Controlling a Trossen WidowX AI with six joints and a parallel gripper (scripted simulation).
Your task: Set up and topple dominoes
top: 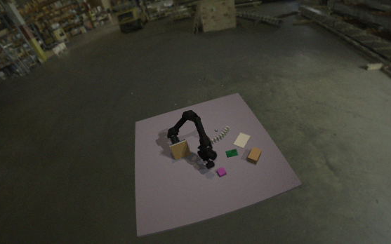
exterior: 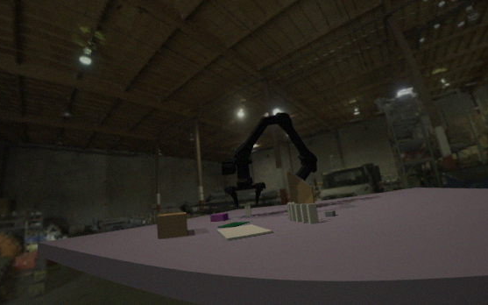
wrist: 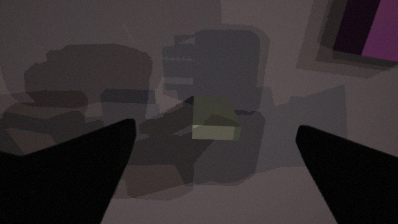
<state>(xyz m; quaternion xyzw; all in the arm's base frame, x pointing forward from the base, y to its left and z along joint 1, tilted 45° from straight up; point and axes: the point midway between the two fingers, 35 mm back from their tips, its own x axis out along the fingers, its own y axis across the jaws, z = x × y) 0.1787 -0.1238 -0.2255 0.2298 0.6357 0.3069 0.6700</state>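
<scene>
The magenta block lies 8 cm ahead of my gripper tip, 11 cm to the right of it and 3 cm below it. The rest, counted from my gripper tip: orange box 39 cm ahead, 10 cm to the right, 2 cm below; then cream flat tile 40 cm ahead, 12 cm to the left, 4 cm below; then green flat tile 25 cm ahead, 3 cm to the left, 5 cm below.
</scene>
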